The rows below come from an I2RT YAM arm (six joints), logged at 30 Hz.
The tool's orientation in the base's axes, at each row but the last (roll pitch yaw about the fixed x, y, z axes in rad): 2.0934 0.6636 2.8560; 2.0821 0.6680 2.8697; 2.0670 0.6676 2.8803; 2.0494 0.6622 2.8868; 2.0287 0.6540 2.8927
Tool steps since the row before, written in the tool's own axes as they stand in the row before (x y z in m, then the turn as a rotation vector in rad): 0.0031 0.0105 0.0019 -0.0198 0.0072 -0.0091; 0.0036 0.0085 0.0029 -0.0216 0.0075 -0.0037; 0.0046 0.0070 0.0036 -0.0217 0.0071 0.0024; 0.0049 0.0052 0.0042 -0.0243 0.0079 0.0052; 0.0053 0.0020 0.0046 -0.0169 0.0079 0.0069
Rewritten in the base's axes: -0.0052 0.0087 0.0045 0.0074 -0.0066 0.0207; -0.0045 0.0082 0.0025 0.0115 -0.0027 0.0199; -0.0045 0.0079 0.0006 0.0148 0.0017 0.0174; -0.0038 0.0073 -0.0009 0.0179 0.0039 0.0186; -0.0027 0.0059 -0.0034 0.0130 0.0067 0.0135
